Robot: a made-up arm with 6 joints. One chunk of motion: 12 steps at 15 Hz.
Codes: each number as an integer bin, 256 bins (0 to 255) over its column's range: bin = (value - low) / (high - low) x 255, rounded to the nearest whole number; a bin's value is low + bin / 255 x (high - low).
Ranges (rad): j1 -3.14..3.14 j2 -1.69..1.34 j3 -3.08..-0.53 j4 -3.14..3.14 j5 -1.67..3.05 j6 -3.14..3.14
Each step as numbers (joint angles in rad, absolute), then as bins.
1 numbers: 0.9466 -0.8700 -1.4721 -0.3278 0.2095 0.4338
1 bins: 166 69 161 114 102 145
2 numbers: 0.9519 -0.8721 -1.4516 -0.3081 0.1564 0.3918
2 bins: 166 69 163 115 99 143
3 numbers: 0.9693 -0.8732 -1.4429 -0.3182 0.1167 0.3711
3 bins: 167 69 164 115 97 143
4 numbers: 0.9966 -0.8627 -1.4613 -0.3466 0.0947 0.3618
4 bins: 168 70 162 113 95 142
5 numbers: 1.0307 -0.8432 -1.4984 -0.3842 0.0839 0.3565
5 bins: 169 71 158 112 95 142
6 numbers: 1.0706 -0.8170 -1.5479 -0.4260 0.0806 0.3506
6 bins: 171 73 153 110 95 142
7 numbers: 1.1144 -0.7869 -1.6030 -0.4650 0.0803 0.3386
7 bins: 173 76 148 109 95 141
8 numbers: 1.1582 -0.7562 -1.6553 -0.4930 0.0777 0.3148
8 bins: 175 79 142 107 94 140
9 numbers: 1.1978 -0.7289 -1.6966 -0.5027 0.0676 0.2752
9 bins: 176 81 138 107 94 139
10 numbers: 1.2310 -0.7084 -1.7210 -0.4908 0.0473 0.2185
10 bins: 177 83 136 108 93 136
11 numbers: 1.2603 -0.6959 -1.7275 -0.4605 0.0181 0.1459
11 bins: 179 84 135 109 91 133
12 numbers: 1.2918 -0.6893 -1.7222 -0.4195 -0.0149 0.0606
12 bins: 180 84 136 110 89 130
